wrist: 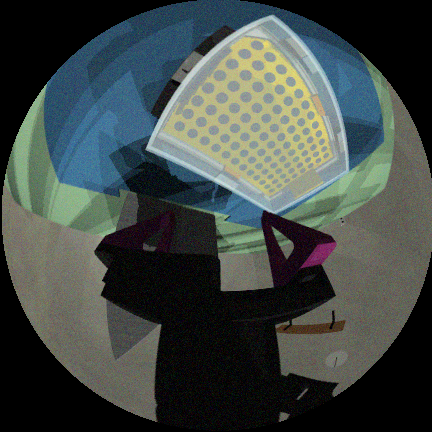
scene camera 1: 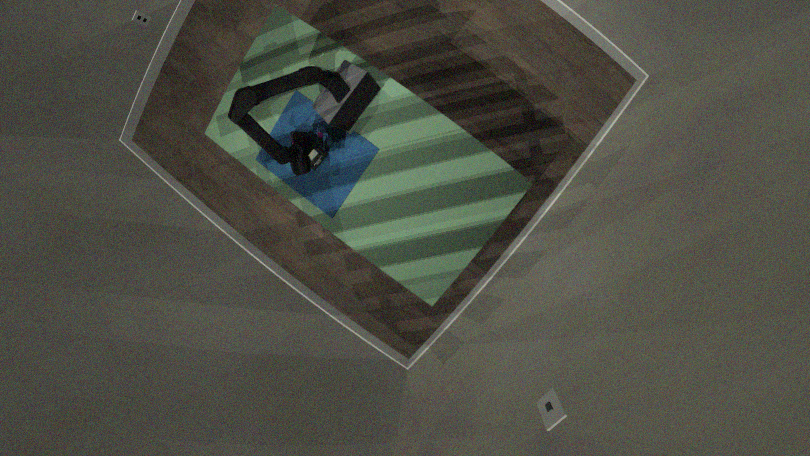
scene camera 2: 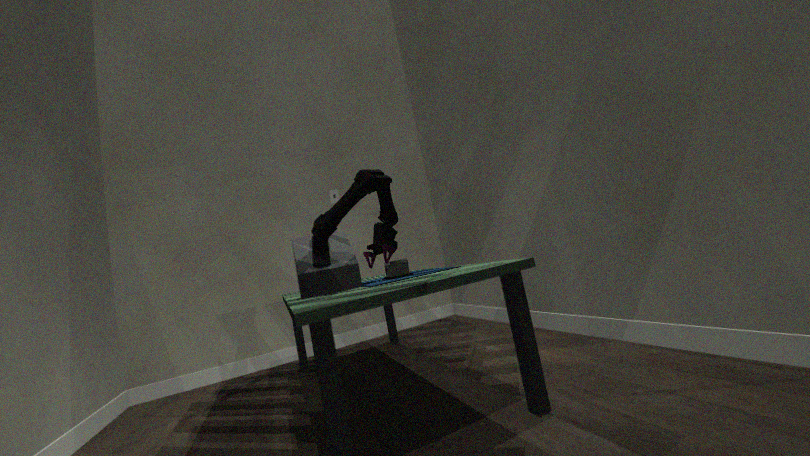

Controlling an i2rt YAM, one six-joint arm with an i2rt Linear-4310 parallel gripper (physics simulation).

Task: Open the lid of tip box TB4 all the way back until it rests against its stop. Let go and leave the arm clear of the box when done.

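Frame: origin at the arm's base, x ahead, y left, z up, level; metres.
Seen in the pictures: gripper, fingertip midpoint: (wrist: pixel 217 214) (scene camera 1: pixel 312 133) (scene camera 2: pixel 378 265); arm's base at its link origin: (scene camera 1: pixel 338 87) (scene camera 2: pixel 320 251).
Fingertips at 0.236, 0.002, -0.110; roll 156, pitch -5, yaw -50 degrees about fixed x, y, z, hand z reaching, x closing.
Offsets run from my fingertips to a thing's top centre, as dx, dy, dz. "*": to the spot under its first point. Level surfaces: height alone.
The tip box {+0.084, +0.022, +0.010} (scene camera 1: pixel 314 156) (scene camera 2: pixel 397 268) (wrist: pixel 255 110) stands on the blue mat. In the wrist view its clear lid {* +0.048, +0.039, +0.009} (wrist: pixel 220 176) looks closed over a yellow rack with rows of round holes. A dark side with a grey patch shows along the box's upper-left edge there. No TB4 marking can be read. My gripper (scene camera 2: pixel 379 263) (wrist: pixel 217 214) is open, with dark magenta fingers apart and nothing between them. It is beside the box on the robot-base side, and its fingertips appear above the mat. In scene camera 1 the arm partly hides the box.
The blue mat {dz -0.068} (scene camera 1: pixel 340 186) (wrist: pixel 95 135) lies on the green striped table (scene camera 1: pixel 453 186) (scene camera 2: pixel 408 291). The grey and black base block (scene camera 1: pixel 358 101) (scene camera 2: pixel 328 280) stands near the box. A brown wall rail (wrist: pixel 315 328) with dark hooks shows low in the wrist view.
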